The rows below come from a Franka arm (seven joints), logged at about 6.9 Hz.
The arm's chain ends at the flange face. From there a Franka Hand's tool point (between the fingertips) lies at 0.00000 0.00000 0.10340 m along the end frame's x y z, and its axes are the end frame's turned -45 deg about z.
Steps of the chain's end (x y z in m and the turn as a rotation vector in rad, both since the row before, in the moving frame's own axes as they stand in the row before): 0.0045, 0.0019, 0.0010, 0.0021, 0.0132, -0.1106; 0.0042, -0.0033, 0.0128, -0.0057, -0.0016, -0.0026; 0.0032, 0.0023, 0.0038, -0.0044, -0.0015, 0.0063; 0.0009, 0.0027, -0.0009, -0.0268, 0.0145, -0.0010; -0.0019, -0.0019, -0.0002, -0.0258, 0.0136, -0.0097; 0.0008, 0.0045, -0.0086, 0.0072, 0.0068, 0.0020
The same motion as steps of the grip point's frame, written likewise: 0.0030, 0.0053, 0.0010, -0.0078, 0.0108, -0.1106; 0.0048, 0.0009, 0.0128, -0.0029, -0.0052, -0.0026; 0.0002, 0.0041, 0.0038, -0.0021, -0.0042, 0.0063; -0.0022, 0.0056, -0.0009, -0.0292, -0.0087, -0.0010; -0.0009, 0.0002, -0.0002, -0.0279, -0.0086, -0.0097; -0.0016, 0.0037, -0.0086, 0.0003, 0.0099, 0.0020
